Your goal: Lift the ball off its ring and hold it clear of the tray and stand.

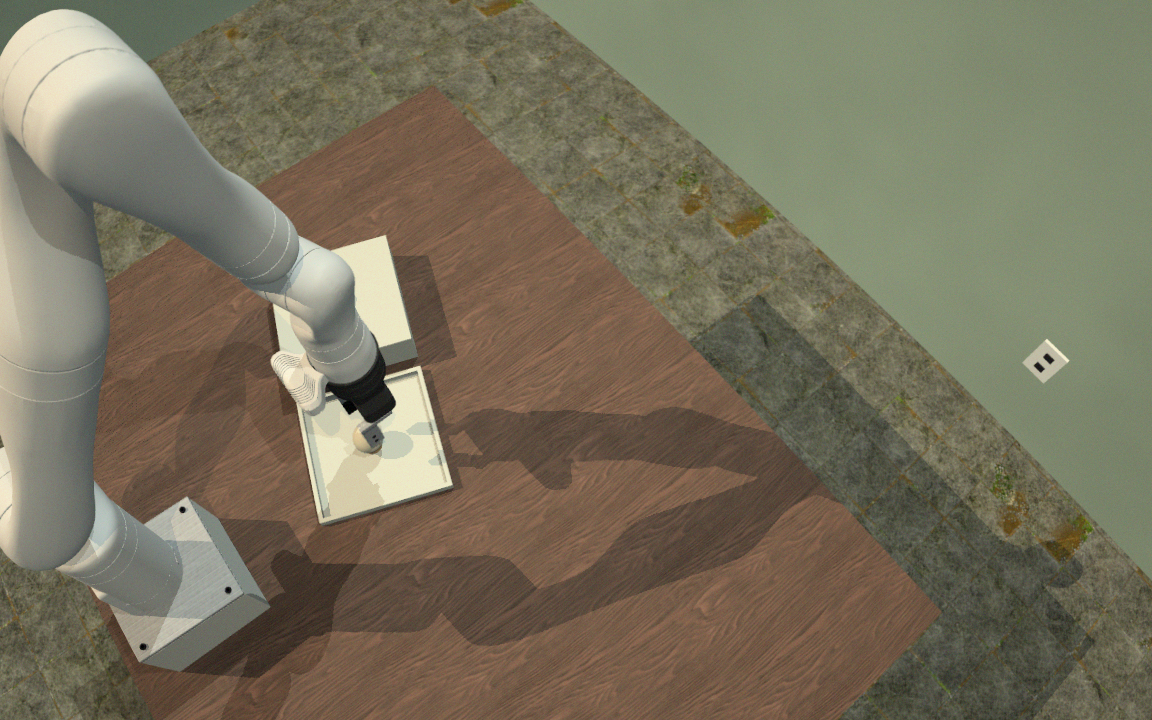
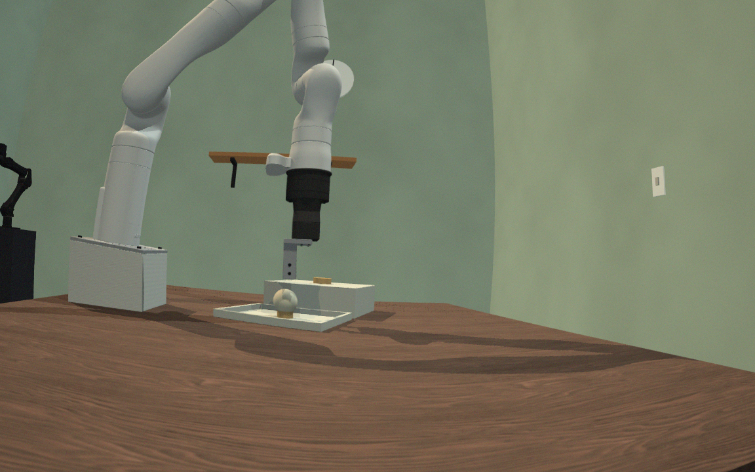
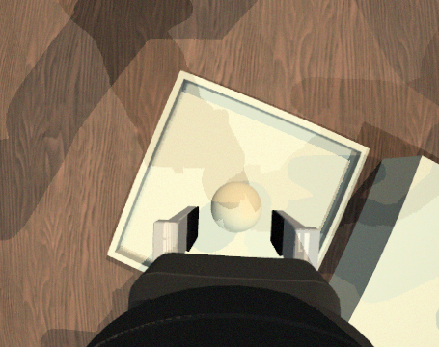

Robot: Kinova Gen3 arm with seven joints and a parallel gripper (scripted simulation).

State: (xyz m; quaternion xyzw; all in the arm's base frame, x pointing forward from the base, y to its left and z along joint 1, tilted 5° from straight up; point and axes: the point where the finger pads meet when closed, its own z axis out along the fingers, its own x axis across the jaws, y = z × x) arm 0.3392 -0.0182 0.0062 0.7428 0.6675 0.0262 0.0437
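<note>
Right now the cream ball is 1 cm behind my hand and 6 cm below it. Also, from my hand: stand 9 cm ahead, 19 cm to the left, 4 cm below; shallow cream tray 1 cm behind, 8 cm below.
</note>
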